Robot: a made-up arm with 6 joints.
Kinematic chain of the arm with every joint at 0, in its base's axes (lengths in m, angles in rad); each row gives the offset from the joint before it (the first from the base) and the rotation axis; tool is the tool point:
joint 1: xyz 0 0 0.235 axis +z
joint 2: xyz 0 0 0 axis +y
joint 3: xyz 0 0 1.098 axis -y
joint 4: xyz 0 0 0 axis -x
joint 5: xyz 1.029 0 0 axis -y
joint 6: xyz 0 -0.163 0 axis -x
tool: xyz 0 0 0
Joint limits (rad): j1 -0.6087..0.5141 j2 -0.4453..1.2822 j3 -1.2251..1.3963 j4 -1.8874..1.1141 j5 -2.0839..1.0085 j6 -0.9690..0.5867
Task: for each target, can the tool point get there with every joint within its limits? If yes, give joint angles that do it. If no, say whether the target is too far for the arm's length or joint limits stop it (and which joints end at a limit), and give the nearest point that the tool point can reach.
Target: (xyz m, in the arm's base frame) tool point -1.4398 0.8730 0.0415
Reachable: no: joint limits stop it (at a limit: joint 1, joint 2, joint 3, joint 4) | nearest point 0.0899 0.1091 0.0625 | short by 1.710 m
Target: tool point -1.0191 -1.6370 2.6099
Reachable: no: too far | nearest point -0.6808 -0.5257 2.1888 | short by 1.236 m
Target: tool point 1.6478 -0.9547 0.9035
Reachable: yes | joints -0.4851 0.9055 1.0357 -1.0845 -0.7489 0.4078
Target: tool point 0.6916 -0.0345 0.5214
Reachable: yes | joints 0.1549 0.0357 -0.9475 0.5277 -1.6131 -0.0786
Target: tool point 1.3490 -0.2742 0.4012
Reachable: yes | joints -0.0837 0.6206 -0.1361 -0.1753 -0.3622 -0.7808
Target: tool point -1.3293 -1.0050 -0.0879
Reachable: no: joint limits stop it (at a limit: joint 1, joint 2, joint 3) | nearest point 0.0732 -0.2432 -0.0288 | short by 1.597 m
